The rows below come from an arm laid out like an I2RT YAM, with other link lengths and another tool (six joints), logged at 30 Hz.
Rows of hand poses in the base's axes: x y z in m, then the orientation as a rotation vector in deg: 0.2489 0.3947 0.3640 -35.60 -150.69 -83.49; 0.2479 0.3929 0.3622 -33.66 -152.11 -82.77; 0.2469 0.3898 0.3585 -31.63 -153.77 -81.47; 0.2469 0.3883 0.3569 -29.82 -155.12 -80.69; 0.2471 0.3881 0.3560 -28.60 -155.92 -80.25; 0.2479 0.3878 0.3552 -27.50 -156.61 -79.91; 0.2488 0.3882 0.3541 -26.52 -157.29 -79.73; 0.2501 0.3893 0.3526 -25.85 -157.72 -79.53; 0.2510 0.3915 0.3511 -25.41 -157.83 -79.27
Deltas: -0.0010 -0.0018 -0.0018 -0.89 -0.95 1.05; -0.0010 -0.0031 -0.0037 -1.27 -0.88 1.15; 0.0000 -0.0015 -0.0016 -0.90 -0.90 0.96; 0.0002 -0.0002 -0.0009 -0.51 -0.58 0.65; 0.0008 -0.0003 -0.0008 -0.42 -0.54 0.57; 0.0009 0.0004 -0.0011 -0.34 -0.59 0.46; 0.0013 0.0011 -0.0015 -0.26 -0.34 0.34; 0.0009 0.0022 -0.0015 -0.16 -0.03 0.30
